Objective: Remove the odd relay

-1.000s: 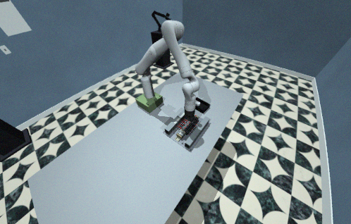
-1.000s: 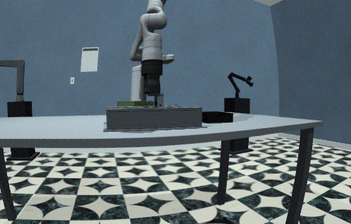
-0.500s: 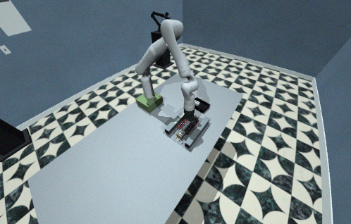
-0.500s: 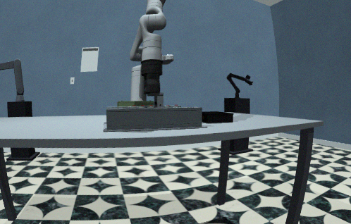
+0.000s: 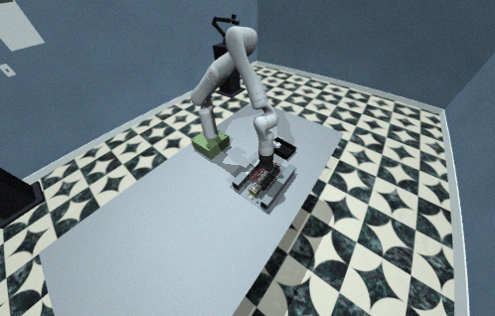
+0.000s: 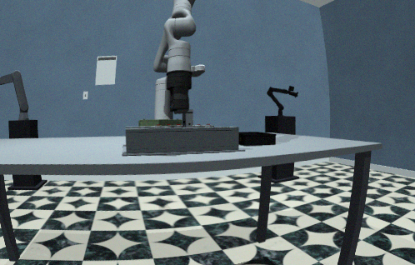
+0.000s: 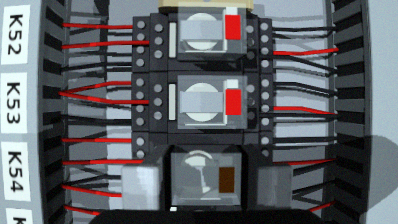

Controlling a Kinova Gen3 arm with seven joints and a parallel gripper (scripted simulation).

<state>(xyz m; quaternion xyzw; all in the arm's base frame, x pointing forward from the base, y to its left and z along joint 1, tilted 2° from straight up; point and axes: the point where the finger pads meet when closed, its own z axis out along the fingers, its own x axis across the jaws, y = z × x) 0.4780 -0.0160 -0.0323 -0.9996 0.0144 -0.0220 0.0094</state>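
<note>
Now: hand 10 mm above the K54 relay. From my hand the other things lie so: K52 relay: 60 mm to the left, 10 mm below; relay panel: 40 mm to the right, 30 mm below; K53 relay: 30 mm to the left, 10 mm below.
</note>
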